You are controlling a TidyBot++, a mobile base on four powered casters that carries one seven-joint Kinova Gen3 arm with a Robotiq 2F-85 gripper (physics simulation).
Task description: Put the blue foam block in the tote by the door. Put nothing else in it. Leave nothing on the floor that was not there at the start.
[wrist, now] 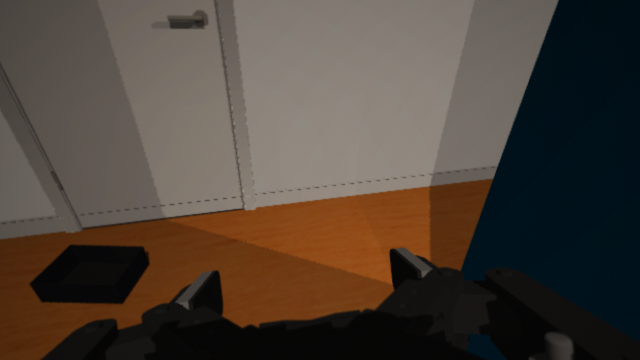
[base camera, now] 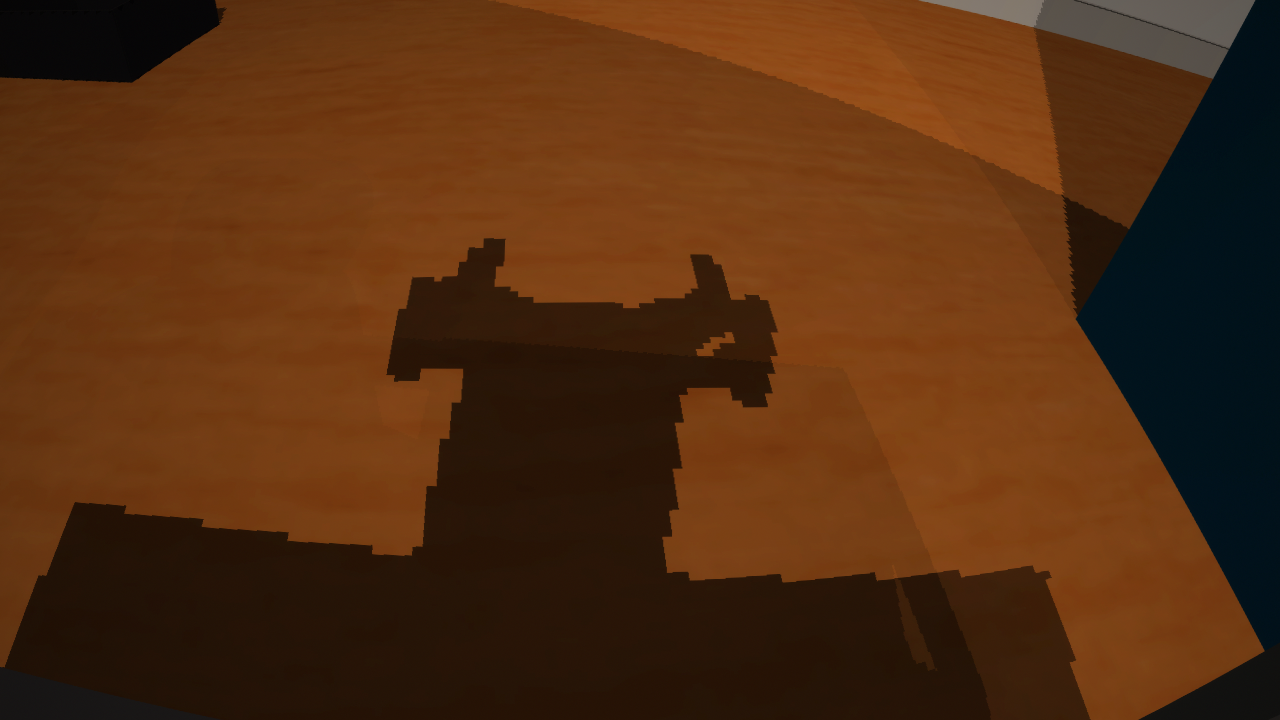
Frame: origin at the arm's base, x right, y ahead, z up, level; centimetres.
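Seen in the pictures: gripper, fingertip midpoint: (wrist: 307, 278).
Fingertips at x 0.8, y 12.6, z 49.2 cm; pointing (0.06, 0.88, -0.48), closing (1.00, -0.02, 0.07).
Note:
A point is followed by its place in that frame.
A black open tote (base camera: 67, 40) @[x -71.5, y 88.5, z -33.8 cm] (wrist: 82, 292) @[x -74.2, y 88.9, z -33.7 cm] stands on the floor in front of the door, at the left in the wrist view and at the top left corner in the base camera view. The part of its inside that shows in the wrist view is dark, and no block can be made out in it. My gripper (wrist: 307, 278) @[x 0.8, y 12.6, z 49.2 cm] is open, with its two fingers wide apart and no object between them. It is to the right of the tote in the wrist view. The blue foam block does not show in either view.
A tall dark blue panel (base camera: 1199, 295) @[x 45.8, y 44.1, z -28.0 cm] (wrist: 565, 150) @[x 46.0, y 42.2, z 40.1 cm] stands close on the right. The white door (wrist: 185, 125) @[x -41.5, y 139.7, z 10.2 cm] with a handle (wrist: 186, 21) @[x -32.9, y 140.6, z 51.5 cm] and the pale wall (wrist: 350, 100) @[x 35.7, y 149.4, z 17.0 cm] are ahead. Shadows, one shaped like the gripper, lie on the wooden floor (base camera: 268, 179) @[x -30.3, y 63.8, z -39.6 cm] (wrist: 310, 230) @[x 12.7, y 120.5, z -39.7 cm].

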